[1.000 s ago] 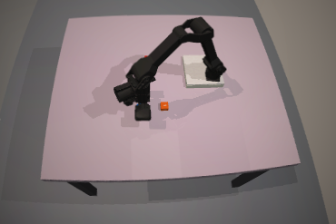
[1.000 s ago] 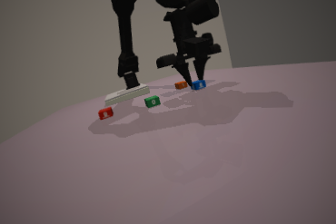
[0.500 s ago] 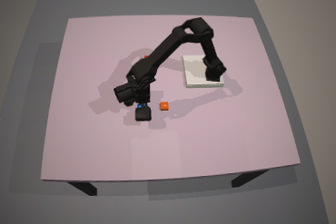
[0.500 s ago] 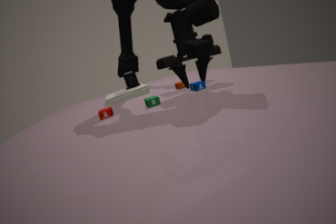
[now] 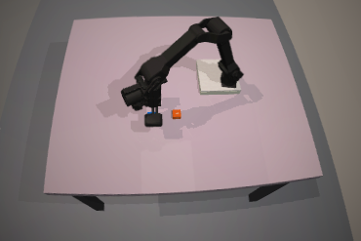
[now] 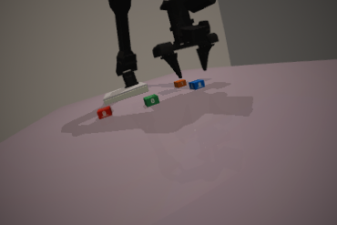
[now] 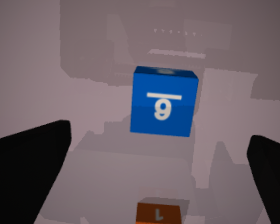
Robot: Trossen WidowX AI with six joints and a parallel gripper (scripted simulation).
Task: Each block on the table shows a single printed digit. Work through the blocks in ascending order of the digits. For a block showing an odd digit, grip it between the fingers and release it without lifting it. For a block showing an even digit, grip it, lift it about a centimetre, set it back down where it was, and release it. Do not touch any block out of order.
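My gripper tip is now 10 mm short of the blue block and 30 mm above it. Round my gripper tip: orange block (90 mm behind, 20 mm to the right, 30 mm below); then red block (10 mm ahead, 260 mm to the right, 30 mm below); then green block (30 mm ahead, 140 mm to the right, 30 mm below).
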